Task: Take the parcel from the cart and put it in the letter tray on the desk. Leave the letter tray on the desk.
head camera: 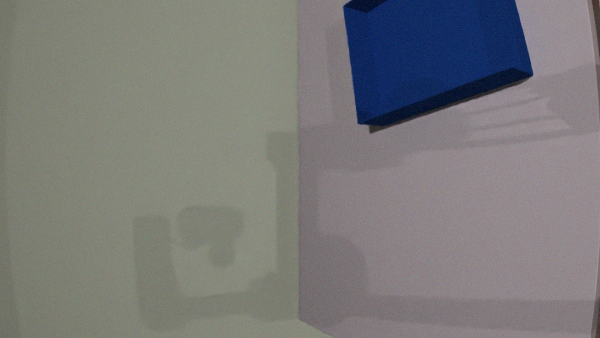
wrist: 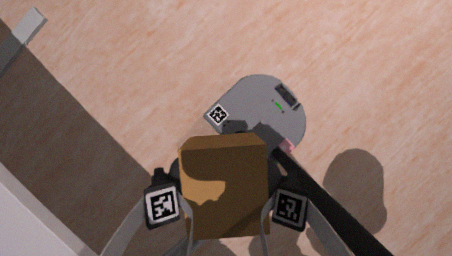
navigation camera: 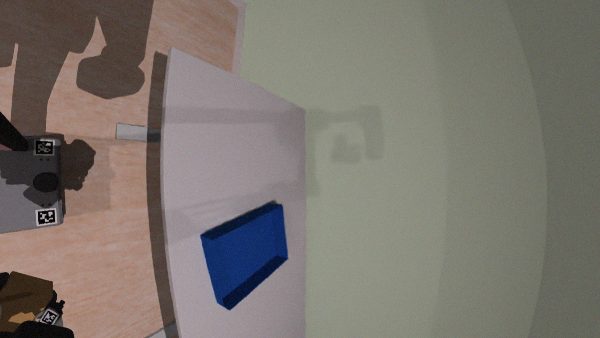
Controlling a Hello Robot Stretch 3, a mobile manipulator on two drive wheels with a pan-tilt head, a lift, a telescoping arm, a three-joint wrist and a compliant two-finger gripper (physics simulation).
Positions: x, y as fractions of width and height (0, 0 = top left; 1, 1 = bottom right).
In view: my gripper (wrist: 0.50, 0.68), a brown parcel (wrist: 0.50, 0.70), a blue letter tray (head camera: 0.67, 0.19) and a desk (head camera: 0.79, 0.63).
The blue letter tray shows as well in the navigation camera view (navigation camera: 0.40, 0.75). The desk shows as well in the navigation camera view (navigation camera: 0.38, 0.44). The head camera view does not show the brown parcel: it is out of frame. The wrist view does not show the blue letter tray: it is out of frame.
